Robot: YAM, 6 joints.
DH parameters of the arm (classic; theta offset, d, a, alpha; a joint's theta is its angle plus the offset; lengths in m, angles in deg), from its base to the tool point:
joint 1: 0 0.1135 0.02 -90
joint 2: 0 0 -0.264 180
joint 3: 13.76 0 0.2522 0
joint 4: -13.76 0 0.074 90
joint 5: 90 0 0 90
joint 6: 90 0.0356 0 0
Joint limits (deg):
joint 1: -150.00..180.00
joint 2: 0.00..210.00
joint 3: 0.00..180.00
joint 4: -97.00..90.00
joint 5: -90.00..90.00
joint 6: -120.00..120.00
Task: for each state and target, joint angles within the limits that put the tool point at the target. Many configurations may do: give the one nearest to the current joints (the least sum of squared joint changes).
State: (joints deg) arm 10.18 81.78 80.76 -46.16 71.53 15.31
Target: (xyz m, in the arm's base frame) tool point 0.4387 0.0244 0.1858
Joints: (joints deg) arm 7.47 121.76 91.18 -33.90 67.30 15.31
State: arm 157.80 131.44 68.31 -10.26 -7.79 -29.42
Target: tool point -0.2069 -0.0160 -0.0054
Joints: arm 180.00 123.47 37.71 -24.50 -26.71 -29.42
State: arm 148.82 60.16 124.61 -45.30 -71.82 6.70
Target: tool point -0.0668 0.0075 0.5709
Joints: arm 143.50 57.35 111.43 -53.04 -71.20 6.70
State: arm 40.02 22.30 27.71 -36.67 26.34 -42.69
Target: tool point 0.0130 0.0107 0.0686
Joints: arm 49.44 34.64 0.50 -67.78 4.70 -42.69
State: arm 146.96 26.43 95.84 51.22 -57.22 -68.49
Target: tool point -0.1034 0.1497 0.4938
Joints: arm 115.46 57.95 63.98 42.70 -54.59 -68.49
